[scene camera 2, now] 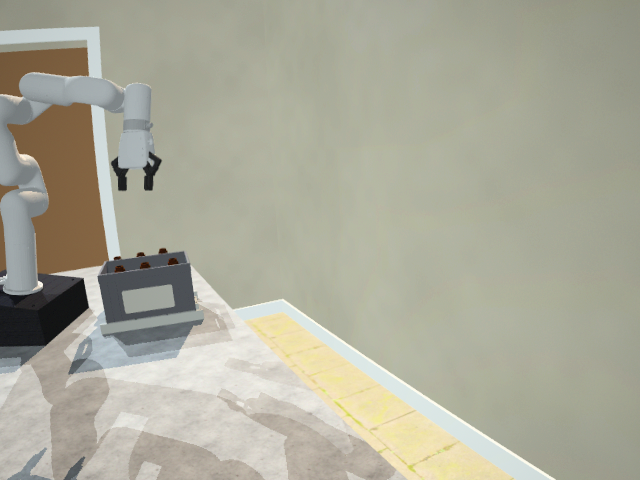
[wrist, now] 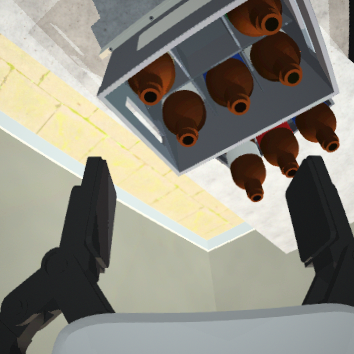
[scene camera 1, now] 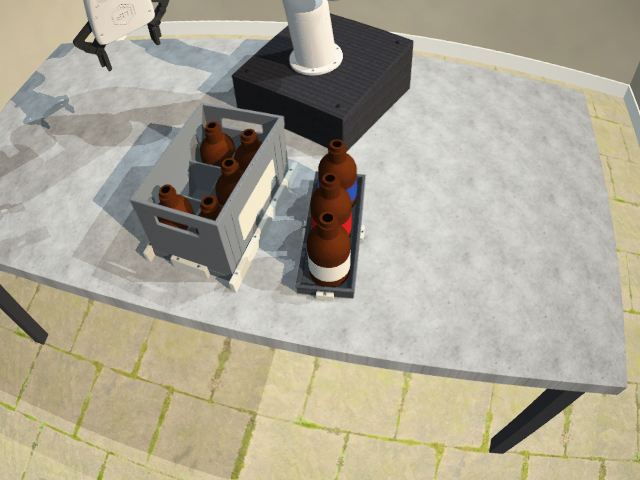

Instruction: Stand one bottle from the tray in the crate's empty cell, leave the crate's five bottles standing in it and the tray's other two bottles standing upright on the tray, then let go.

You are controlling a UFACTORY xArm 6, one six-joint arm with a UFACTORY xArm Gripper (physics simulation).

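Where they show: gripper, fingertip midpoint: point(scene camera 2: 135, 190) point(wrist: 204, 174) point(scene camera 1: 132, 53); arm's base at its link origin: point(scene camera 2: 23, 288) point(scene camera 1: 316, 58).
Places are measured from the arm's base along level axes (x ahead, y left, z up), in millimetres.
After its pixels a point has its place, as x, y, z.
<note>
A grey crate point(scene camera 1: 191, 254) {525, -160, -78} point(scene camera 2: 111, 299) {264, -208, -31} point(wrist: 200, 155) {494, -76, 33} holds five upright brown bottles. Its empty cell point(scene camera 1: 204, 180) {336, -189, -87} point(wrist: 210, 50) {387, -143, -88} is the middle one of the row farther from the tray. On the dark tray point(scene camera 1: 305, 290) {550, 54, -116} beside the crate, three brown bottles stand upright in a row: white-labelled point(scene camera 1: 328, 248) {526, 94, -15} point(wrist: 247, 170) {486, 63, -18}, red-labelled point(scene camera 1: 330, 201) {433, 86, -8} point(wrist: 280, 145) {404, 57, -17} and blue-labelled point(scene camera 1: 337, 165) {347, 88, -8} point(wrist: 316, 122) {327, 59, -14}. My gripper point(scene camera 1: 131, 54) {372, -245, 273} point(scene camera 2: 135, 187) {372, -245, 273} point(wrist: 204, 174) {372, -245, 273} is open and empty, pointing down, well above the crate's rim. The tray is mostly hidden behind the crate in the wrist view.
The arm's black base block point(scene camera 1: 289, 103) {132, -42, -41} point(scene camera 2: 67, 310) {127, -53, -84} stands near the crate's back end. Pale brackets point(scene camera 1: 188, 266) {534, -171, -106} line the crate's foot, and small ones point(scene camera 1: 324, 295) {556, 89, -116} touch the tray. The table's front edge point(scene camera 1: 268, 335) {640, 2, -130} runs past the crate and tray.
</note>
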